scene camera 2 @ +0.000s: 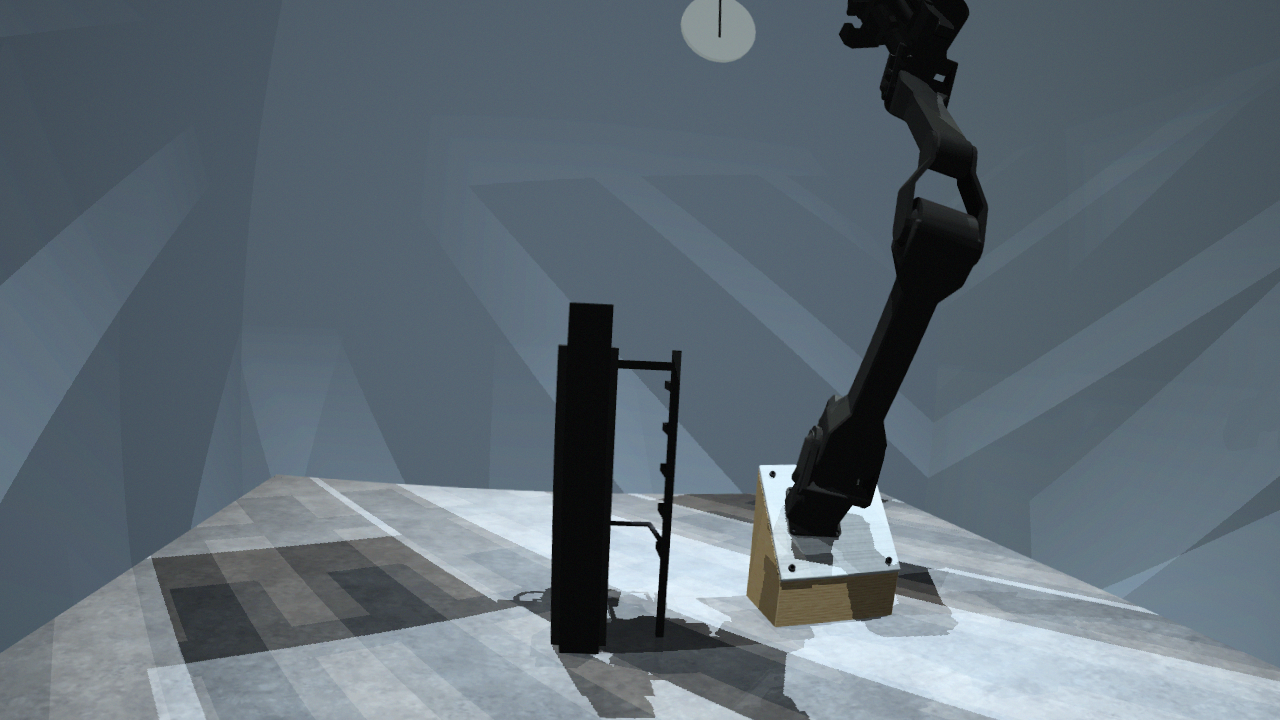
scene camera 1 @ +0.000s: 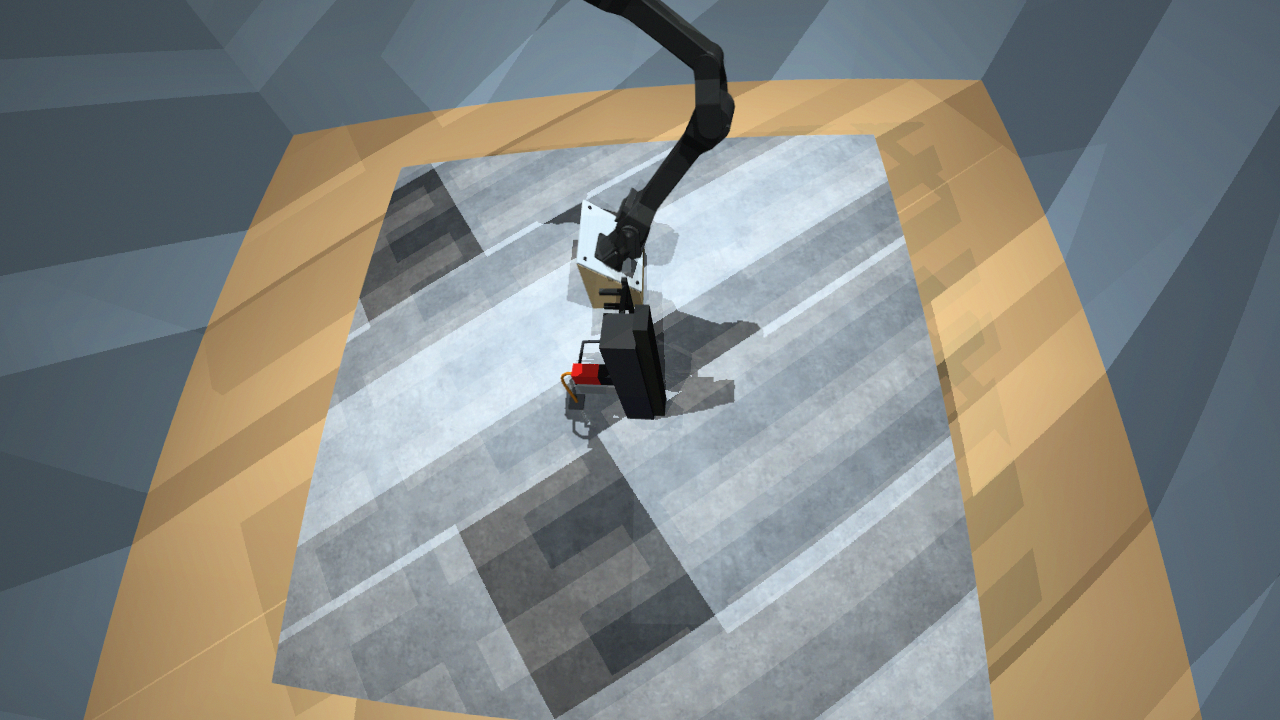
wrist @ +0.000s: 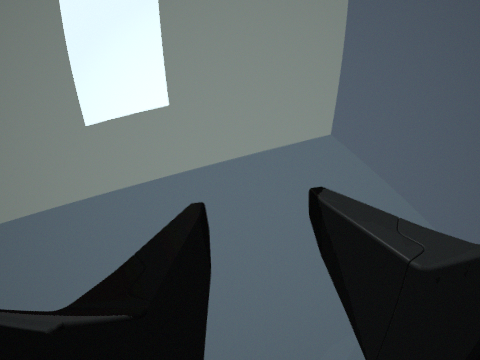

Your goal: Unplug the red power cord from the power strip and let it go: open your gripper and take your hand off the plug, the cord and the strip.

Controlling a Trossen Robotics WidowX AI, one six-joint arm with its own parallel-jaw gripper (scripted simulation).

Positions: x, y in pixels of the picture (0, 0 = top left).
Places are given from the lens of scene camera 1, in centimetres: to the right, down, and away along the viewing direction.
red plug (scene camera 1: 594, 374): -8, 2, 89
